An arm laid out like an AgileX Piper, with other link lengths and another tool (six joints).
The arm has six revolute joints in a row. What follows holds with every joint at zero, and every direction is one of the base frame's.
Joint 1 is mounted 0.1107 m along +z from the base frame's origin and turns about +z.
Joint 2 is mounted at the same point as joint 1 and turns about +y.
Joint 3 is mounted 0.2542 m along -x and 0.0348 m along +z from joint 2 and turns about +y.
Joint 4 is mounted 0.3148 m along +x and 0.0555 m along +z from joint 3 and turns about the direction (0.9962, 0, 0.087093).
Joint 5 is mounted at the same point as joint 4 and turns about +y.
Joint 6 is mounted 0.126 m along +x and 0.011 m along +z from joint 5 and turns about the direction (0.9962, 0, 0.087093).
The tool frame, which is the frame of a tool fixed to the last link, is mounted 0.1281 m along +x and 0.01 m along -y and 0.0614 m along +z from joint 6; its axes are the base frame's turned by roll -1.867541, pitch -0.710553 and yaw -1.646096 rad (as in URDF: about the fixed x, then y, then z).
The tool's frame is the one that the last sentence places.
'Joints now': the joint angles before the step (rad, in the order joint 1, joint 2, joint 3, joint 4, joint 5, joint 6). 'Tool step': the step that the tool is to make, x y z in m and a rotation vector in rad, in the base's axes. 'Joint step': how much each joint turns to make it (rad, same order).
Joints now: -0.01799, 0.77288, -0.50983, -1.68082, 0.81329, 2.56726
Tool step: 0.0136, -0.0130, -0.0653, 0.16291, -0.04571, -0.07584
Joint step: -0.00921, 0.19638, -0.00004, -0.03394, 0.05027, 0.31403
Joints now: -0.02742, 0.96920, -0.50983, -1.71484, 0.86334, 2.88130
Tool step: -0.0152, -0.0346, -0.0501, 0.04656, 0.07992, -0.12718
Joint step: -0.09994, 0.14924, 0.00008, -0.00598, 0.01686, 0.08398
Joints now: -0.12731, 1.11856, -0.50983, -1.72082, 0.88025, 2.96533
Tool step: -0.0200, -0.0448, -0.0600, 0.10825, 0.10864, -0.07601
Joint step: -0.19350, 0.12631, -0.01105, -0.00233, -0.14311, 0.00923
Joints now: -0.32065, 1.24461, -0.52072, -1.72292, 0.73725, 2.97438
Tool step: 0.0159, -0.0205, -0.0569, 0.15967, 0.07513, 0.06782
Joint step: -0.14715, 0.13131, -0.06501, -0.00109, -0.24894, -0.04756
